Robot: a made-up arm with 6 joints. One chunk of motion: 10 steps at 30 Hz.
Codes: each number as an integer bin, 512 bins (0 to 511) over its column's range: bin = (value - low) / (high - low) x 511, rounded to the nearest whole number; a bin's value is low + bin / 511 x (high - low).
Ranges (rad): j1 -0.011..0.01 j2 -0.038..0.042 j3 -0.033..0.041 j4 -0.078..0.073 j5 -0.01..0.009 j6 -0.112..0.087
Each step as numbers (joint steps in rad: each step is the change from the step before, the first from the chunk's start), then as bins.
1 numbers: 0.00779 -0.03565 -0.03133 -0.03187 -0.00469 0.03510
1 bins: 457 15 12 156 143 378
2 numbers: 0.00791 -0.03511 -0.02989 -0.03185 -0.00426 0.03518
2 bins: 460 18 21 156 154 378
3 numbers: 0.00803 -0.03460 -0.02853 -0.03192 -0.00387 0.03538
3 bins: 463 22 31 156 165 378
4 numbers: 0.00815 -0.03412 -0.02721 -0.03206 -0.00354 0.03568
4 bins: 466 25 40 155 174 379
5 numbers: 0.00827 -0.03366 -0.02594 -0.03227 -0.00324 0.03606
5 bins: 469 28 49 155 182 380
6 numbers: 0.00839 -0.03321 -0.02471 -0.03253 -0.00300 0.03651
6 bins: 472 31 57 154 188 381
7 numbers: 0.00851 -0.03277 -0.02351 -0.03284 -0.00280 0.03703
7 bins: 475 33 66 153 194 383
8 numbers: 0.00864 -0.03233 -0.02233 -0.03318 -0.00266 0.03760
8 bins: 478 36 74 152 197 384
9 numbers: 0.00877 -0.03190 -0.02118 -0.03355 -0.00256 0.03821
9 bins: 481 39 82 150 200 386
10 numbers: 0.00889 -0.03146 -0.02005 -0.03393 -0.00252 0.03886
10 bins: 484 42 89 149 201 387
